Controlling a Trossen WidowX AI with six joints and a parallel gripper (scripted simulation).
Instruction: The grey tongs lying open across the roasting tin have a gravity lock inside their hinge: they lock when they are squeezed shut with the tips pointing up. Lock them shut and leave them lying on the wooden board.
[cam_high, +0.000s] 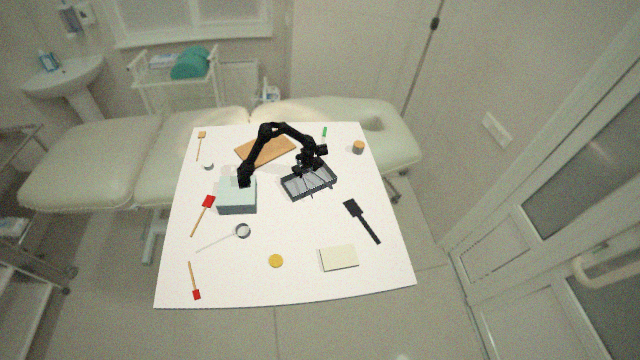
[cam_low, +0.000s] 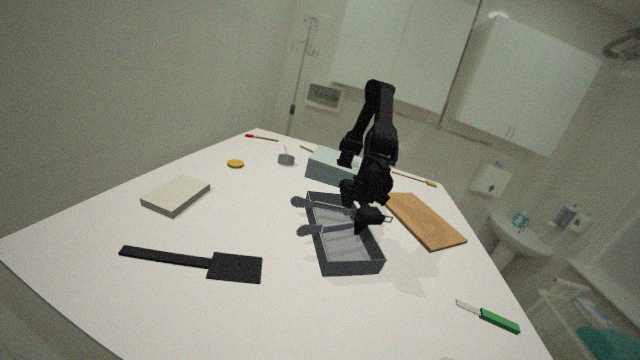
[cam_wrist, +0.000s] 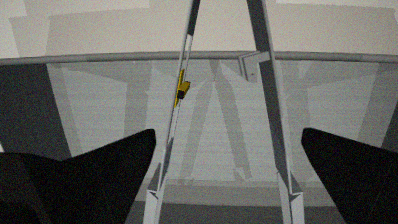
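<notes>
My gripper tip is 30 mm to the left of the roasting tin and 20 mm above it. From my gripper tip the other things lie so: black spatula 210 mm ahead, 350 mm to the right, 40 mm below; wooden board 190 mm behind, 330 mm to the left, 40 mm below; yellow slider 30 mm behind, 30 mm to the left, 20 mm above.
</notes>
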